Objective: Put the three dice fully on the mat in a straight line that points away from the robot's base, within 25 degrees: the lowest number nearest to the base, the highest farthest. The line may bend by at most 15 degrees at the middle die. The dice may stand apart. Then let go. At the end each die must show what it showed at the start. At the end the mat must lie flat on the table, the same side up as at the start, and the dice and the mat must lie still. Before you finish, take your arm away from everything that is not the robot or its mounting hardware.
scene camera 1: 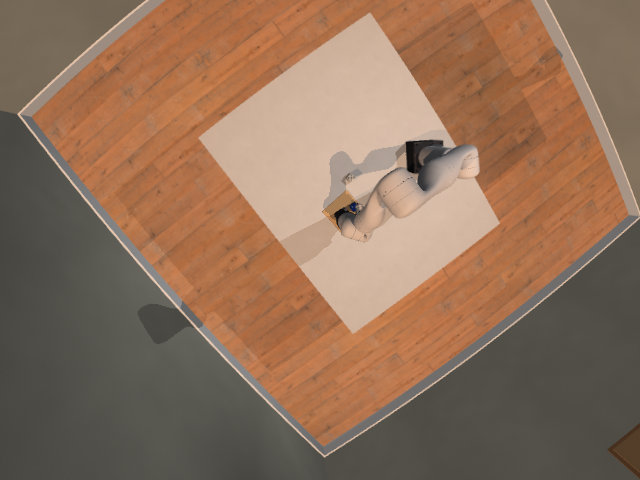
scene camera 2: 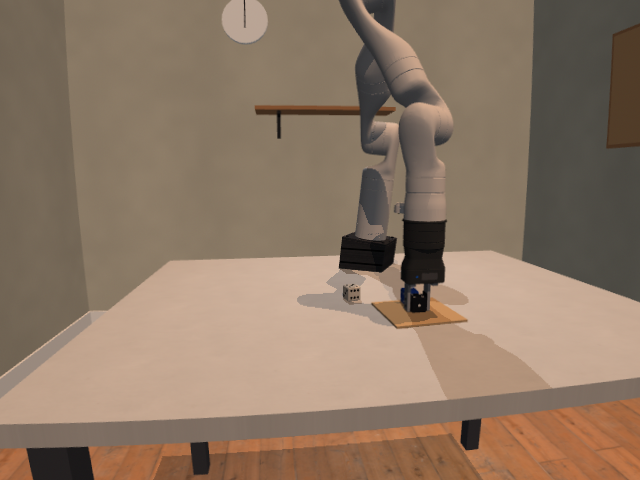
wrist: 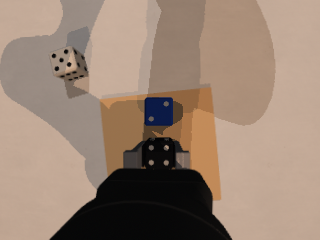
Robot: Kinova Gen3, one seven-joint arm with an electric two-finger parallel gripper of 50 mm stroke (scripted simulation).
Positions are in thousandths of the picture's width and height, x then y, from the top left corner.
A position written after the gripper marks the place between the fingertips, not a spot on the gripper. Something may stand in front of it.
In view: the gripper (scene camera 2: 651,645), a blue die (wrist: 495,460) and an orange-brown mat (scene camera 2: 615,649).
The orange-brown mat is seen too in the wrist view (wrist: 386,494). The gripper shows as well in the wrist view (wrist: 498,623).
